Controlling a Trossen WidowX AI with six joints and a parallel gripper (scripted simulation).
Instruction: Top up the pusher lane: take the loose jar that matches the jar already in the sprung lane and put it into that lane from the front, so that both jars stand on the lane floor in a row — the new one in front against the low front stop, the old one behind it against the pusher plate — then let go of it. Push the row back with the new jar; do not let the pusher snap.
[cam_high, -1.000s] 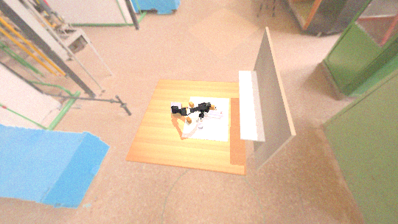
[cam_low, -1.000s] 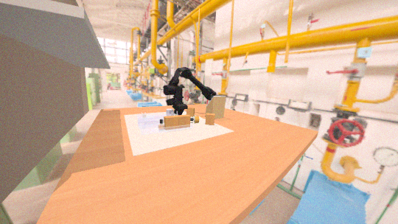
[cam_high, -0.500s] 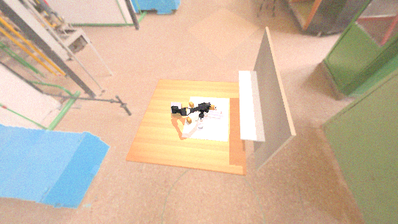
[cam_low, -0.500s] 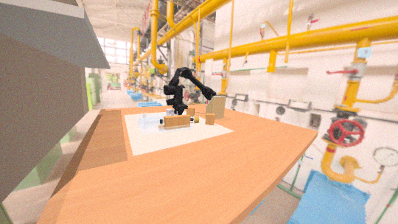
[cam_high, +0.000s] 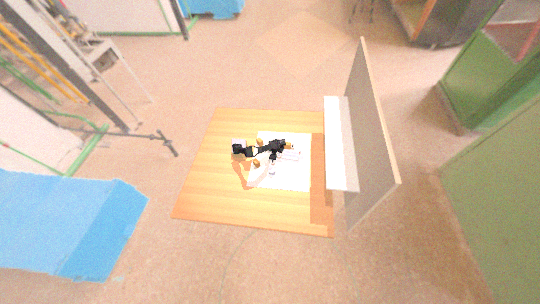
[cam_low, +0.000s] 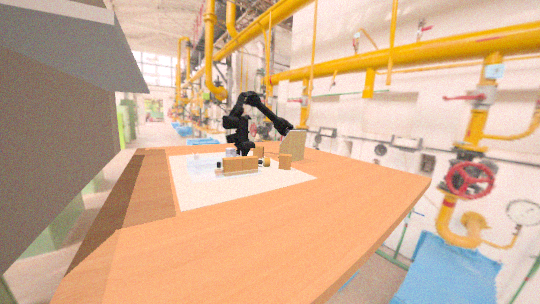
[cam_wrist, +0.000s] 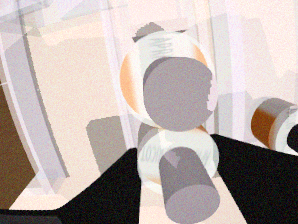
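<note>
The white mat is 60 mm ahead of my gripper tip and 30 mm below it.
</note>
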